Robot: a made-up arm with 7 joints. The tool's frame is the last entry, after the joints.
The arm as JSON. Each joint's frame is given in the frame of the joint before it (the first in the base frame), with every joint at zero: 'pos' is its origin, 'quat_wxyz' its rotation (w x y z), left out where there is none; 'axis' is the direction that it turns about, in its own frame. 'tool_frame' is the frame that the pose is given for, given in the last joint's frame.
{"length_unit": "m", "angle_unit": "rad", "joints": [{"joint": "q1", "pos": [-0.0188, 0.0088, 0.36], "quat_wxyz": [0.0, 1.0, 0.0, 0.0], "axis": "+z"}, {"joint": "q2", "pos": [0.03, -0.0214, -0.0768], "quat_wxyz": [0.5, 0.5, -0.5, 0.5], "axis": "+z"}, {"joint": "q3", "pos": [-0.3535, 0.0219, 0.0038], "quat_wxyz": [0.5, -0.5, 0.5, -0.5], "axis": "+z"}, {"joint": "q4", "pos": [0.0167, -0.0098, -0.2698], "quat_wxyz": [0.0, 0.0, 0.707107, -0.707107], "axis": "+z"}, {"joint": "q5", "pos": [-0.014, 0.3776, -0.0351], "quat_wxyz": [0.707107, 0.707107, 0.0, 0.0], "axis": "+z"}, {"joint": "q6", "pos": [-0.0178, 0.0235, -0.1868], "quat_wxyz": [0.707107, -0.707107, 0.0, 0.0], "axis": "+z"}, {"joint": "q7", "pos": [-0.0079, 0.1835, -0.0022], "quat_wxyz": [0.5, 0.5, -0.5, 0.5], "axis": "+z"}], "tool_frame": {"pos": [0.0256, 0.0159, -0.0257], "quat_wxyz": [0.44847, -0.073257, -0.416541, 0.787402]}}
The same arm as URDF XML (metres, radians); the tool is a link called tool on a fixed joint. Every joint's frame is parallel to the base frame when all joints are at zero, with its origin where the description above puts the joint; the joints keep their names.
<robot name="arm">
<link name="base_link"/>
<link name="link1"/>
<link name="link2"/>
<link name="link3"/>
<link name="link4"/>
<link name="link5"/>
<link name="link6"/>
<link name="link7"/>
<link name="tool"/>
<joint name="q1" type="continuous"><parent link="base_link"/><child link="link1"/><origin xyz="-0.0188 0.0088 0.36" rpy="0 0 0"/><axis xyz="0 0 -1"/></joint>
<joint name="q2" type="continuous"><parent link="link1"/><child link="link2"/><origin xyz="0.03 0.0214 0.0768" rpy="0 0 0"/><axis xyz="0 1 0"/></joint>
<joint name="q3" type="continuous"><parent link="link2"/><child link="link3"/><origin xyz="-0.0219 0.0038 0.3535" rpy="0 0 0"/><axis xyz="0 0 -1"/></joint>
<joint name="q4" type="continuous"><parent link="link3"/><child link="link4"/><origin xyz="0.0167 0.0098 0.2698" rpy="0 0 0"/><axis xyz="0 1 0"/></joint>
<joint name="q5" type="continuous"><parent link="link4"/><child link="link5"/><origin xyz="0.014 -0.0351 0.3776" rpy="0 0 0"/><axis xyz="0 0 -1"/></joint>
<joint name="q6" type="continuous"><parent link="link5"/><child link="link6"/><origin xyz="0.0178 0.0235 0.1868" rpy="0 0 0"/><axis xyz="0 1 0"/></joint>
<joint name="q7" type="continuous"><parent link="link6"/><child link="link7"/><origin xyz="0.0079 -0.0022 0.1835" rpy="0 0 0"/><axis xyz="0 0 -1"/></joint>
<joint name="tool_joint" type="fixed"><parent link="link7"/><child link="tool"/><origin xyz="0.0159 0.0256 0.0257" rpy="2.298 0.2612 -0.6531"/></joint>
</robot>

